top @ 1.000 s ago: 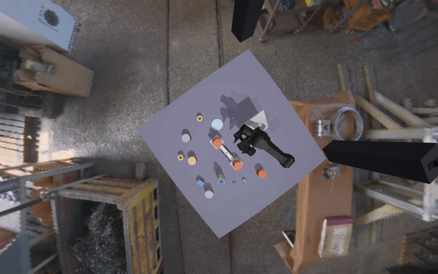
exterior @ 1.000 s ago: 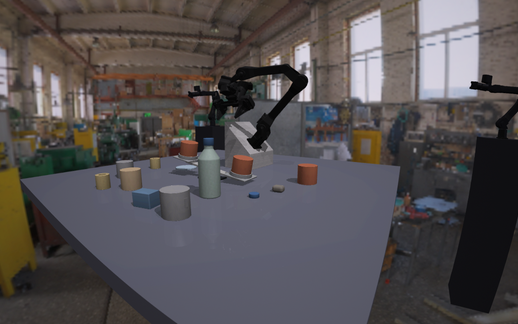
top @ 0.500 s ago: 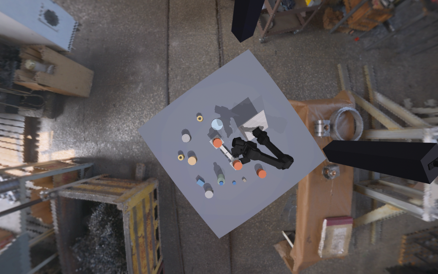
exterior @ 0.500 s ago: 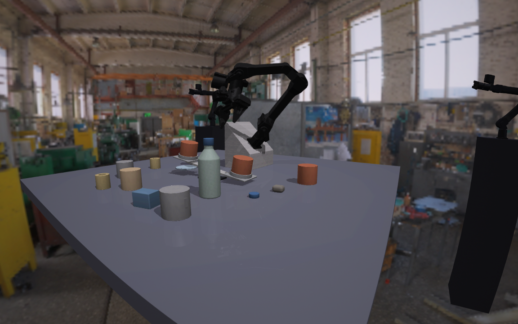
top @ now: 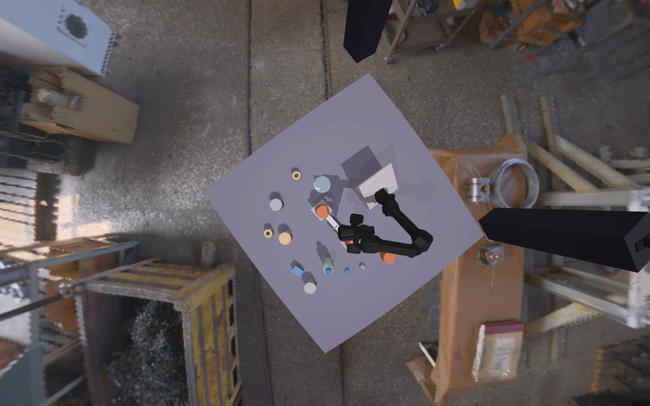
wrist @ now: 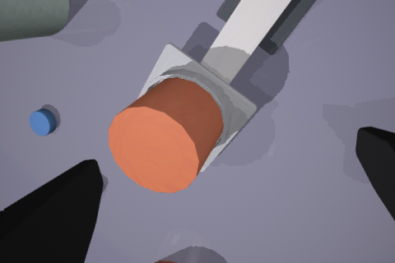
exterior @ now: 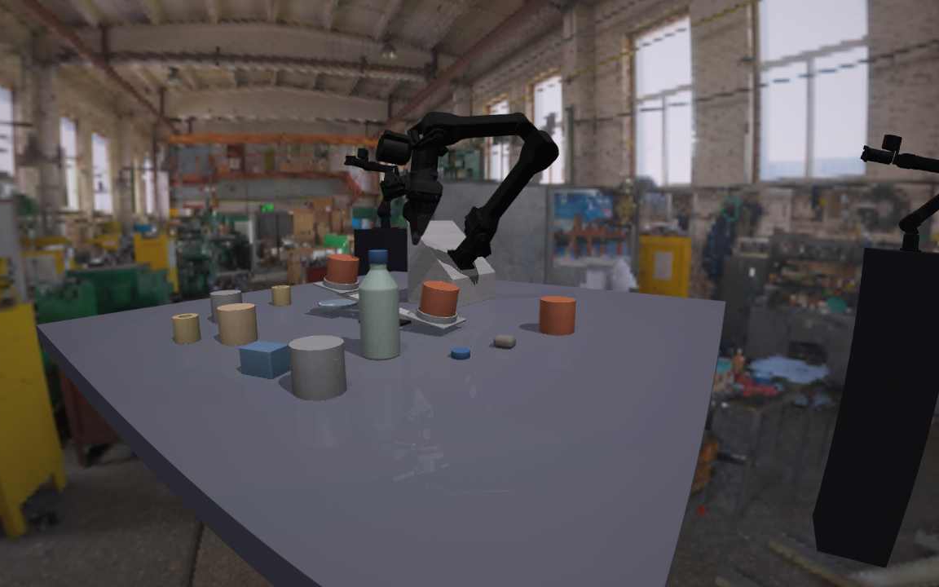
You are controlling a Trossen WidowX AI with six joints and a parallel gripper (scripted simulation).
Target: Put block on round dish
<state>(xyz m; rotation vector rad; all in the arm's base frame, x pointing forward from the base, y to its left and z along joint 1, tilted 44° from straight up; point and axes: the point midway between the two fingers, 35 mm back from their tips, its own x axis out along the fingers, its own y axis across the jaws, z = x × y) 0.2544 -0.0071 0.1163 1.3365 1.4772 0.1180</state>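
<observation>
Now: gripper tip 20 mm short of the grey block, 70 mm to the right of it and 130 mm above it. From my gripper tip the other things lie so: green bottle (200 mm ahead, 100 mm to the left, 60 mm below); balance (40 mm ahead, 60 mm to the right, 150 mm below); balance beam (40 mm ahead, 60 mm to the right, 140 mm below).
</observation>
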